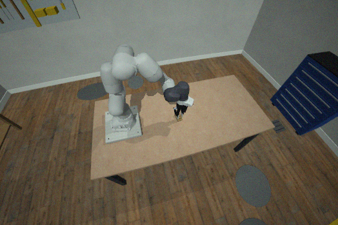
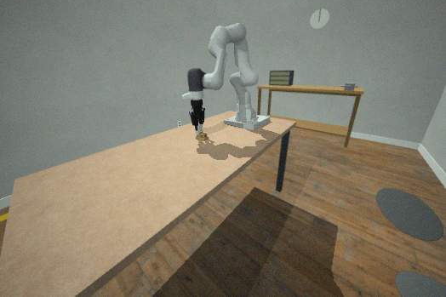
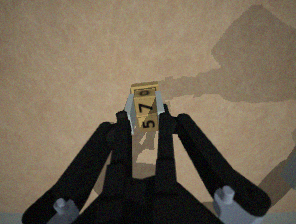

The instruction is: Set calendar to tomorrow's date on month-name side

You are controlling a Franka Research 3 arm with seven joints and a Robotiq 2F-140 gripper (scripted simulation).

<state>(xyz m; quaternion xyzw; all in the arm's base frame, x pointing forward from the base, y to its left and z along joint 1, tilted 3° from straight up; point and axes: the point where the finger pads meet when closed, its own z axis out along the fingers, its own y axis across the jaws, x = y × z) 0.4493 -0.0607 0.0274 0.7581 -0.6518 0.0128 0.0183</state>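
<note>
Now: the wooden tray 50 mm below my hand and 20 mm to the left of it. The rest, counted from my hand: wooden digit cube 30 mm below.
</note>
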